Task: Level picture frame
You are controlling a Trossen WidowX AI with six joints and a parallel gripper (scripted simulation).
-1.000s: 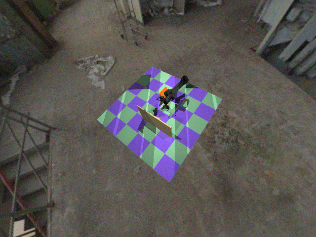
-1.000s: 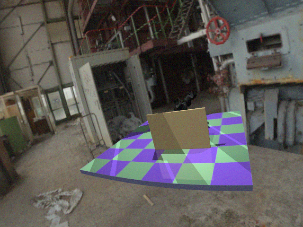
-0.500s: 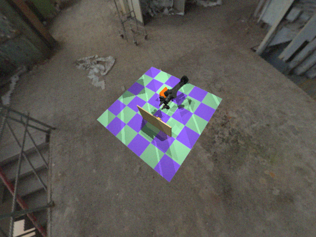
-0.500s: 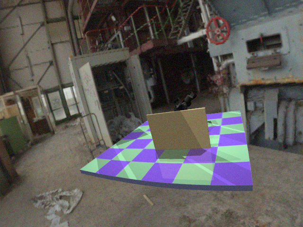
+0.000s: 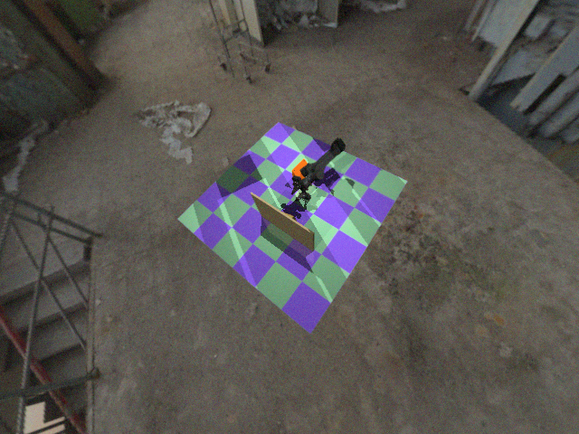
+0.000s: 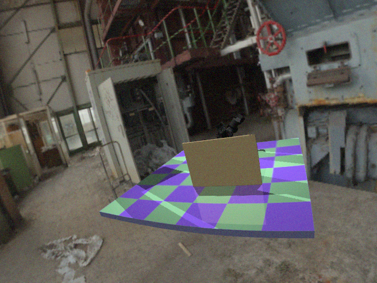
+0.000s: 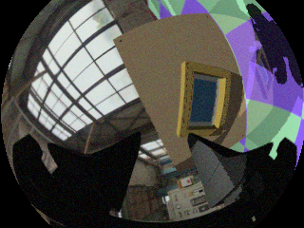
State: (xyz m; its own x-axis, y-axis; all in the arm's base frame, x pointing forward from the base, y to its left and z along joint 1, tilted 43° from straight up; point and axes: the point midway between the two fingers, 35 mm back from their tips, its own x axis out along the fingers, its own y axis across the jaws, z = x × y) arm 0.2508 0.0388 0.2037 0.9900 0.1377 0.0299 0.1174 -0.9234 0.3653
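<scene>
My gripper tip is 110 mm short of the picture frame, 110 mm above it and 40 mm to the right of it. The rest, counted from my gripper tip: tan wall board 130 mm ahead, 120 mm below, 20 mm to the left.
</scene>
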